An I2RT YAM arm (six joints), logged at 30 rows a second.
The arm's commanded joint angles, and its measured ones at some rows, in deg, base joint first. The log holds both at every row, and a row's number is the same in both.
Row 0, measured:
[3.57 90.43 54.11 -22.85 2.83 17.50]
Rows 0 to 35, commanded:
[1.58 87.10 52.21 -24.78 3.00 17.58]
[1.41 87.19 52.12 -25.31 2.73 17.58]
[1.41 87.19 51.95 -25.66 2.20 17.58]
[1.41 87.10 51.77 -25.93 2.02 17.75]
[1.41 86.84 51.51 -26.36 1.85 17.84]
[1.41 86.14 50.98 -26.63 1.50 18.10]
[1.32 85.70 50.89 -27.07 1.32 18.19]
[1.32 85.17 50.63 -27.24 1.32 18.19]
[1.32 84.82 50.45 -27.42 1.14 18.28]
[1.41 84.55 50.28 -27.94 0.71 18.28]
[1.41 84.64 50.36 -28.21 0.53 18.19]
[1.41 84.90 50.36 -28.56 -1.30 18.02]
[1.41 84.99 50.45 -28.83 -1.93 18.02]
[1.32 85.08 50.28 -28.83 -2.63 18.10]
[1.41 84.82 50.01 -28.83 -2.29 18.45]
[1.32 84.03 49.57 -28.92 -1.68 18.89]
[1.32 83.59 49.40 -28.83 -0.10 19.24]
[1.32 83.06 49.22 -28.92 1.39 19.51]
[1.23 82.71 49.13 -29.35 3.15 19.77]
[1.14 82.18 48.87 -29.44 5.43 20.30]
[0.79 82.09 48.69 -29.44 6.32 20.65]
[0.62 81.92 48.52 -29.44 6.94 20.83]
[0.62 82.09 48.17 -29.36 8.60 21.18]
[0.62 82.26 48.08 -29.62 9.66 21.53]
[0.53 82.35 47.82 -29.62 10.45 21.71]
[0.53 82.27 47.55 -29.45 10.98 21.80]
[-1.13 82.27 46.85 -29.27 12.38 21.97]
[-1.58 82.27 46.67 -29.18 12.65 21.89]
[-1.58 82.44 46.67 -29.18 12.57 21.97]
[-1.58 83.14 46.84 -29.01 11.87 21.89]
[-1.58 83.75 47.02 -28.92 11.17 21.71]
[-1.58 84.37 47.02 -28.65 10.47 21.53]
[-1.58 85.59 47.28 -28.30 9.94 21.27]
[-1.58 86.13 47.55 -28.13 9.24 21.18]
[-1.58 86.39 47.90 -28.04 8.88 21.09]
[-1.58 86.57 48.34 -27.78 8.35 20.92]
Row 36, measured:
[-0.78 85.38 46.94 -28.62 6.85 21.50]
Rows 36 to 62, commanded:
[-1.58 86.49 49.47 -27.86 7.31 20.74]
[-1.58 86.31 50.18 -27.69 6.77 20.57]
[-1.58 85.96 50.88 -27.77 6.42 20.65]
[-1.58 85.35 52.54 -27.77 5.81 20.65]
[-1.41 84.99 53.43 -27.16 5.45 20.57]
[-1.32 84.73 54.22 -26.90 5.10 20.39]
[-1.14 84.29 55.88 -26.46 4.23 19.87]
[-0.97 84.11 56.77 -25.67 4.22 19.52]
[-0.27 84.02 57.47 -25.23 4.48 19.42]
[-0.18 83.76 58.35 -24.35 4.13 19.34]
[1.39 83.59 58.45 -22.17 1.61 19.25]
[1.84 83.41 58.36 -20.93 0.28 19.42]
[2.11 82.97 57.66 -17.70 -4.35 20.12]
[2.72 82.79 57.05 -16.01 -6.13 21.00]
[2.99 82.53 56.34 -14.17 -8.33 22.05]
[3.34 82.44 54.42 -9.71 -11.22 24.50]
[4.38 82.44 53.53 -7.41 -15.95 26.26]
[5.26 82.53 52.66 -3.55 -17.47 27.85]
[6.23 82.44 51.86 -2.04 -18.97 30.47]
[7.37 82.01 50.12 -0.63 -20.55 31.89]
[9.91 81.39 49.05 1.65 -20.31 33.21]
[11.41 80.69 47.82 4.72 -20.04 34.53]
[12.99 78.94 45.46 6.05 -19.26 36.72]
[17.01 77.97 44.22 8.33 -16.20 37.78]
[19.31 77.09 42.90 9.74 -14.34 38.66]
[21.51 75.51 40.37 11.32 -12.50 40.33]
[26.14 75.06 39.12 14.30 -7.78 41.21]
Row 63, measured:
[19.62 79.07 41.91 3.36 -13.65 35.48]
